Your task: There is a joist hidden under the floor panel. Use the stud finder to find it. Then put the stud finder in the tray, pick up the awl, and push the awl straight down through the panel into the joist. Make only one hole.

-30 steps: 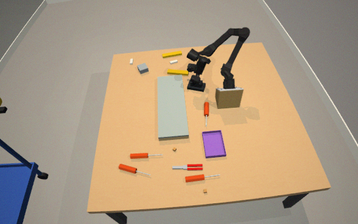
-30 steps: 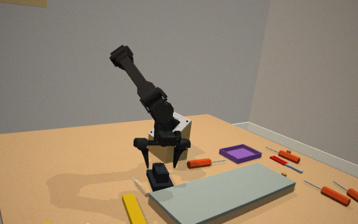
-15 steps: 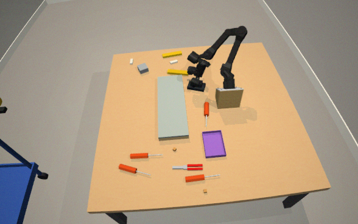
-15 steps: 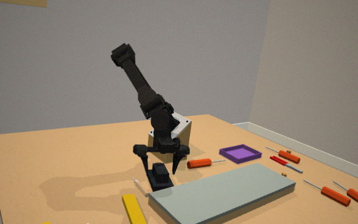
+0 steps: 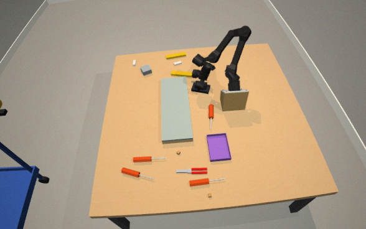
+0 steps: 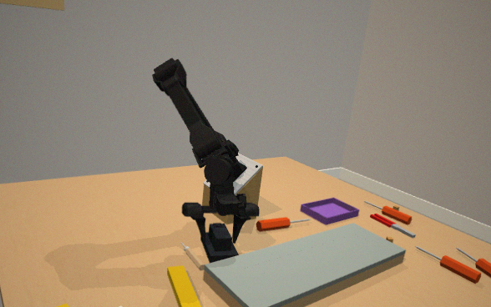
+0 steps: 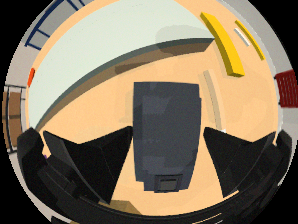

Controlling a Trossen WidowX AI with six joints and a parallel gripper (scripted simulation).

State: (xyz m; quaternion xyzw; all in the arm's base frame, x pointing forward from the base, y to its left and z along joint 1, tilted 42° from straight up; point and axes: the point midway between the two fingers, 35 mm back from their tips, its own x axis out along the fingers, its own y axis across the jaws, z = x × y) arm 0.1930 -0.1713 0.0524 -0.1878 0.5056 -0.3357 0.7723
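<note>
My gripper tip is now 2 cm past the stud finder, 1 cm to the right of it and 2 cm below it. Round my gripper tip: purple tray 7 cm behind, 48 cm to the left, 1 cm below; then awl 2 cm behind, 7 cm to the right, 2 cm below; then grey cube 39 cm ahead, 22 cm to the right, 1 cm below.
</note>
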